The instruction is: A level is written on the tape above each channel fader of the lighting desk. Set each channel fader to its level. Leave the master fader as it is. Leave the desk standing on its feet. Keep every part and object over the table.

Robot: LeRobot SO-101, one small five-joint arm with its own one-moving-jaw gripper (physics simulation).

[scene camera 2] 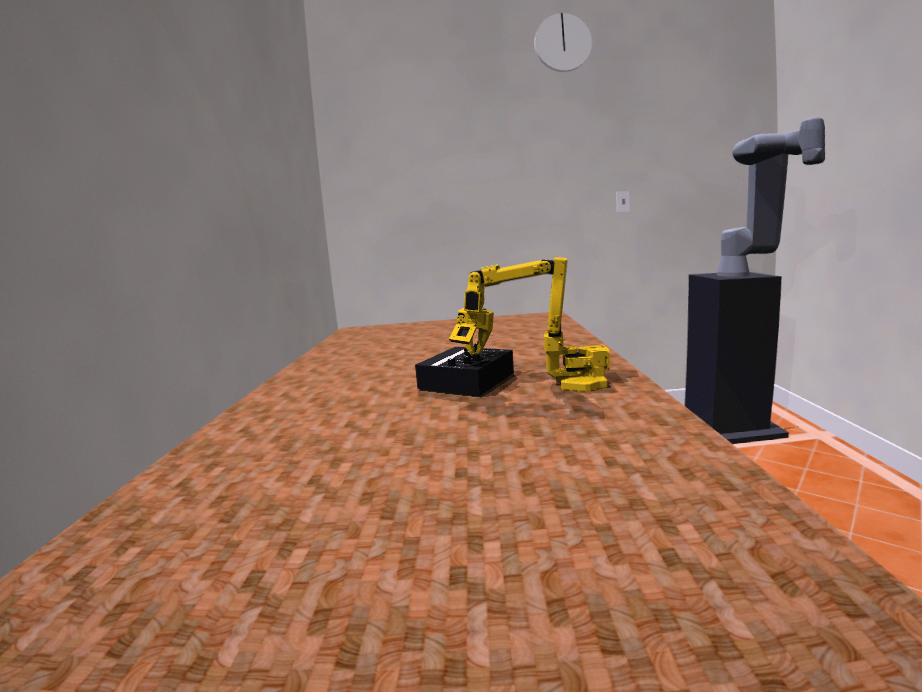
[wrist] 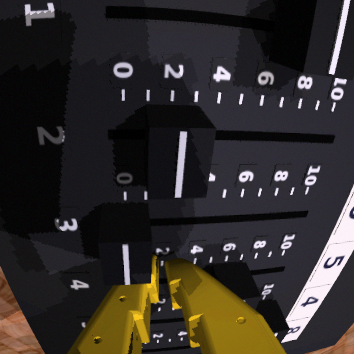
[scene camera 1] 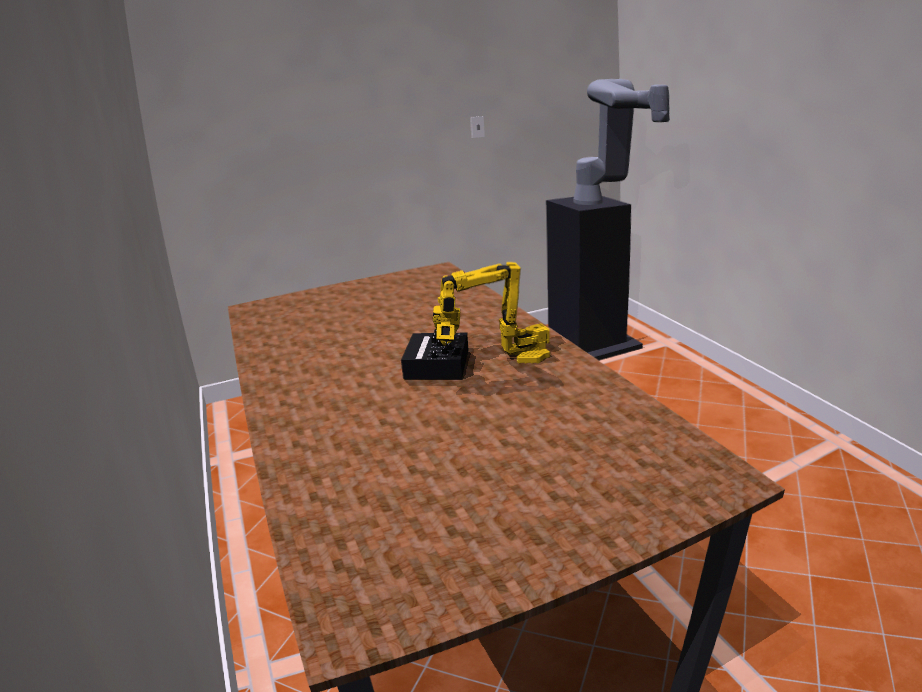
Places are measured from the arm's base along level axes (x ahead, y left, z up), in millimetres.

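Pixels of known places: hand at its tool point: (scene camera 2: 476, 356) (wrist: 156, 271) (scene camera 1: 446, 345); arm's base at its link origin: (scene camera 2: 571, 383) (scene camera 1: 521, 356).
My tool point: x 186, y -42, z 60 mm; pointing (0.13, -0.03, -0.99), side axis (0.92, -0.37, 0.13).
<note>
Ahead of a thing's pixels: the offset from my tool point to its top centre. "spot": to the spot under its first point. Level surfaces: height alone.
The black lighting desk {dy -22, dx +22, dz +8 mm} (scene camera 1: 435, 367) (scene camera 2: 446, 379) (wrist: 260, 157) stands flat on the table. My gripper (scene camera 1: 444, 344) (scene camera 2: 474, 354) (wrist: 161, 261) is shut and empty, its tips low over the desk, close at the right of the channel 3 fader cap {dy +14, dx -1, dz +8 mm} (wrist: 125, 250) in the wrist view; contact is unclear. That cap sits near the 0 end. The channel 2 cap {dy +29, dx +18, dz +8 mm} (wrist: 172, 162) is around 2. The channel 1 cap {dy +37, dx +49, dz +8 mm} (wrist: 294, 37) is far toward 10. The channel 4 cap {dy -19, dx +13, dz +8 mm} (wrist: 235, 280) is around 6, and another cap {dy -47, dx +17, dz +8 mm} (wrist: 272, 315) is near 10. The white tape {spot: dy -25, dx +56, dz -4 mm} (scene camera 1: 422, 347) (scene camera 2: 449, 357) (wrist: 321, 281) shows 5, 4 and 8; another digit is cut off.
The yellow arm's base (scene camera 1: 532, 346) (scene camera 2: 584, 368) stands on the wooden table {dz -60 mm} (scene camera 1: 476, 476) (scene camera 2: 461, 521), right of the desk in both scene views. A grey arm (scene camera 1: 615, 141) (scene camera 2: 767, 201) stands on a black pedestal (scene camera 1: 588, 275) (scene camera 2: 733, 350) beyond the table's right edge.
</note>
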